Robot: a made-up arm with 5 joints.
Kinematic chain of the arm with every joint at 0, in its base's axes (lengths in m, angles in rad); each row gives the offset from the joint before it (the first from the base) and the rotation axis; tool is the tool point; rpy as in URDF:
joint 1: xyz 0.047 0 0.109 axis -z
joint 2: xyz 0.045 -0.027 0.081 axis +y
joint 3: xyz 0.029 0 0.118 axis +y
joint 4: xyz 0.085 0 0.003 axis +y
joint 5: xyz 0.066 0.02 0 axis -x
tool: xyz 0 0 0 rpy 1.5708 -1.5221 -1.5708
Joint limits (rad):
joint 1: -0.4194..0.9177
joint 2: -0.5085..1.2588
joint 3: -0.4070..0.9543
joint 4: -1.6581..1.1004
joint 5: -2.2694..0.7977
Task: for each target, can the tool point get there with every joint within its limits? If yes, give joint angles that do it. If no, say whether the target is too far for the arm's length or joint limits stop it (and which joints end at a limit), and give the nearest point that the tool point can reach.
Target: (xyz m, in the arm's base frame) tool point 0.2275 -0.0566 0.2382
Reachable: yes | joints 0.2670 -0.0631 0.3185 0.6734 -0.0957
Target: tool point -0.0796 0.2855 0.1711
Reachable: no: joint limits stop it (at a limit: joint 1, joint 2, joint 3, joint 4) | nearest point 0.0979 0.0151 0.1401 | short by 0.325 m
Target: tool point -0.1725 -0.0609 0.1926
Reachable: no: joint limits stop it (at a limit: joint 1, joint 2, joint 3, joint 4) | nearest point 0.0734 -0.0461 0.1401 | short by 0.252 m
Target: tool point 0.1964 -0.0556 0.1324
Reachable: yes | joints 0.3125 0.6317 0.4445 0.8314 -1.4737
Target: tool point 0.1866 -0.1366 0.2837
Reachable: yes | joints 0.7387 -0.1562 0.6794 -0.7136 0.4890
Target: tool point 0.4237 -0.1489 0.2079
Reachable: no: too far | nearest point 0.3241 -0.1095 0.2026 | short by 0.107 m
